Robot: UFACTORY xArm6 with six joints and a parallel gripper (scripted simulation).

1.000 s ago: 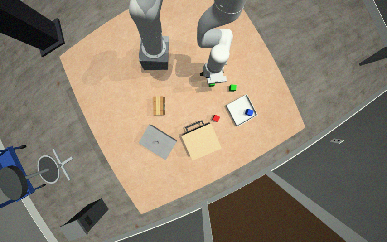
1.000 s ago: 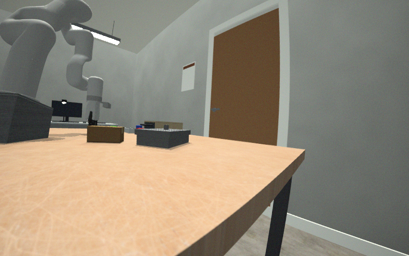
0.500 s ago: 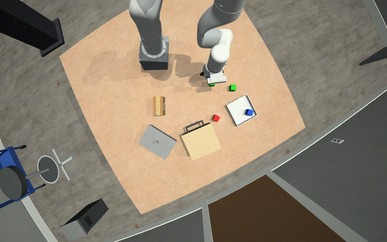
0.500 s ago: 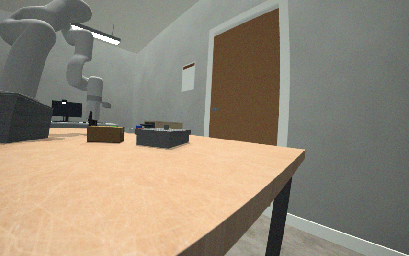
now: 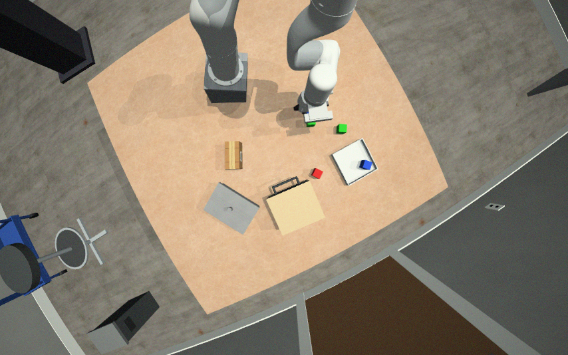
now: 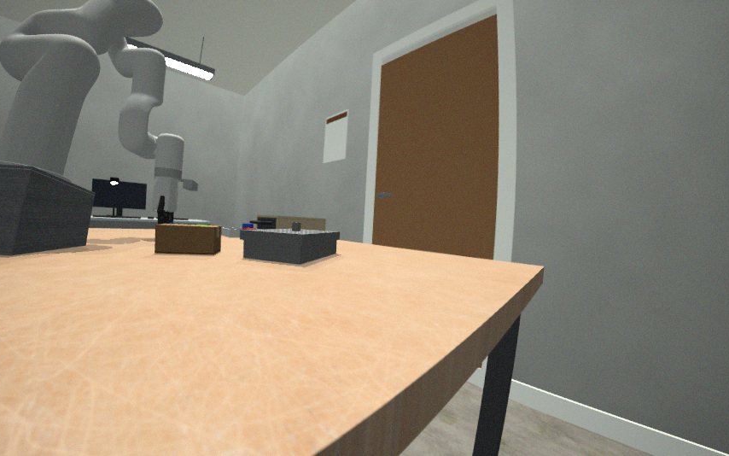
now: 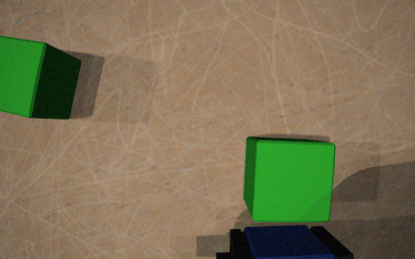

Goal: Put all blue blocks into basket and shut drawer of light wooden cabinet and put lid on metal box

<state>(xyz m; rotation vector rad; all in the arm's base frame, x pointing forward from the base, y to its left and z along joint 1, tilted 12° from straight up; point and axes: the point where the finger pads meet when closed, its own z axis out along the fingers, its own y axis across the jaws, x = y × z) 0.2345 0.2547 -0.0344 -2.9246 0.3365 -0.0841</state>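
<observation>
Right now my hand is 26 cm short of the white basket, 10 cm to the right of it and 2 cm above it. From my hand the other things lie so: light wooden cabinet: 33 cm ahead, 19 cm to the right, 1 cm above; small brown box: 35 cm to the right, 6 cm ahead, 1 cm above; red block: 25 cm ahead, 6 cm to the right, 1 cm below.
</observation>
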